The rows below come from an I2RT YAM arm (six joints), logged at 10 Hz.
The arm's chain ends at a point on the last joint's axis. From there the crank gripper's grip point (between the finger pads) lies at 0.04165 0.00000 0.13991 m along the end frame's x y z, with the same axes.
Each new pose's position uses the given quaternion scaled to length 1; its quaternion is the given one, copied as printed.
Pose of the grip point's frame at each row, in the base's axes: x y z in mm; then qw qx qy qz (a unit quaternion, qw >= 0):
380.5 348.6 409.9 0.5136 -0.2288 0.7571 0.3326
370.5 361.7 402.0 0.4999 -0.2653 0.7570 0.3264
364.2 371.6 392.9 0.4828 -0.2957 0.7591 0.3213
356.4 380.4 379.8 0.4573 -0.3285 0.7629 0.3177
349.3 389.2 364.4 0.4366 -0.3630 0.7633 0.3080
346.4 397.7 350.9 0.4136 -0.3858 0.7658 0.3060
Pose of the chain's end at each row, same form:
308.3 245.5 483.8 0.5136 -0.2288 0.7571 0.3326
303.8 258.6 480.9 0.4999 -0.2653 0.7570 0.3264
303.2 269.2 477.1 0.4828 -0.2957 0.7591 0.3213
303.2 279.3 470.7 0.4573 -0.3285 0.7629 0.3177
302.1 290.9 461.5 0.4366 -0.3630 0.7633 0.3080
305.8 301.5 453.0 0.4136 -0.3858 0.7658 0.3060

